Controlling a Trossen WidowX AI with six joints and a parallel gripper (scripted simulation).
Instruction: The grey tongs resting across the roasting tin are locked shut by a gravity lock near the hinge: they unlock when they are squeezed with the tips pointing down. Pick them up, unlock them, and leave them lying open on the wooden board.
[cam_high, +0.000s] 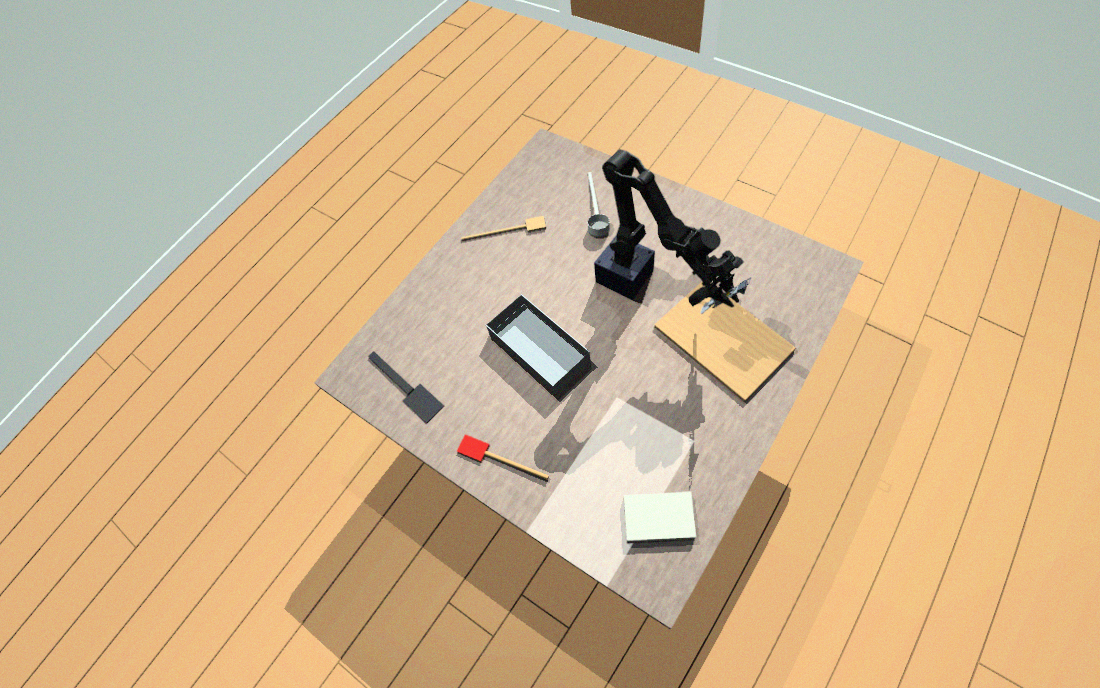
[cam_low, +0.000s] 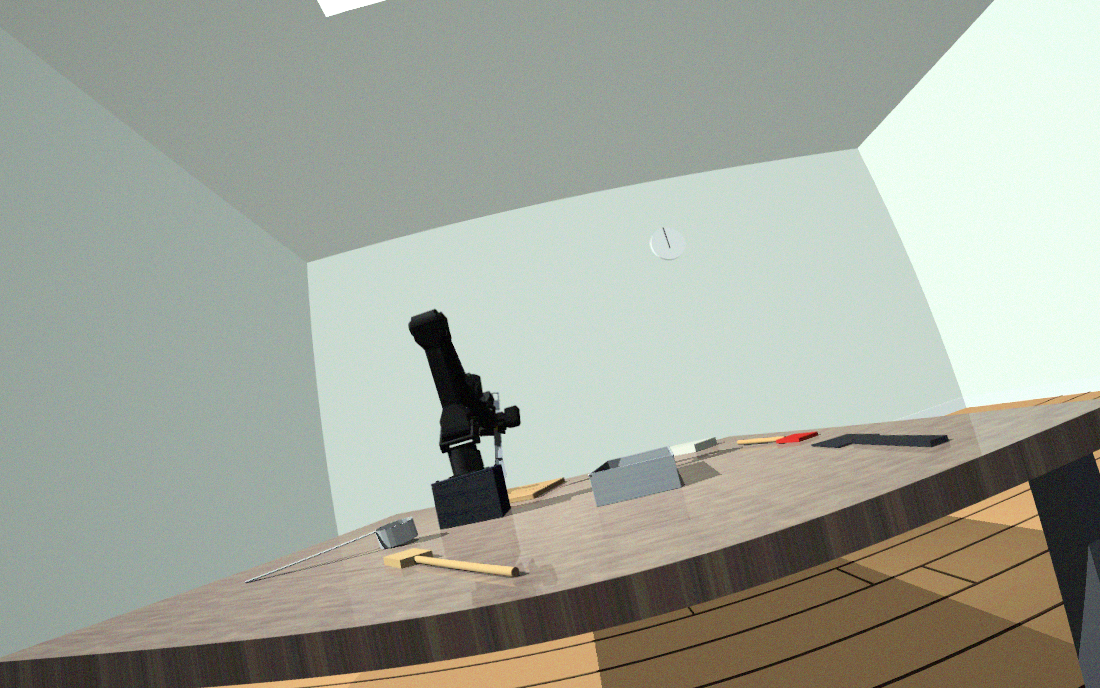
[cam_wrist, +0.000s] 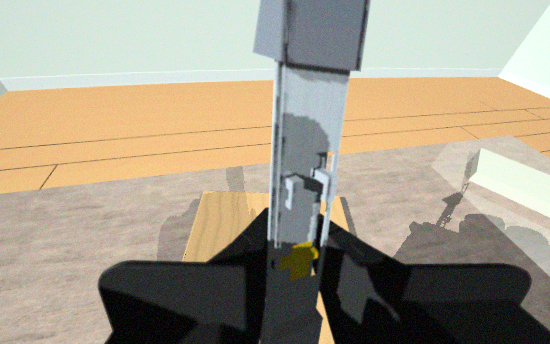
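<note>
Now: gripper tip 19 cm above the wooden board and 1 cm to the left of it. The rest, counted from my gripper tip: yellow lock piece (3 cm to the right, 2 cm above); then pale block (56 cm ahead, 19 cm below, 16 cm to the left); then grey roasting tin (44 cm to the right, 37 cm ahead, 17 cm below).
</note>
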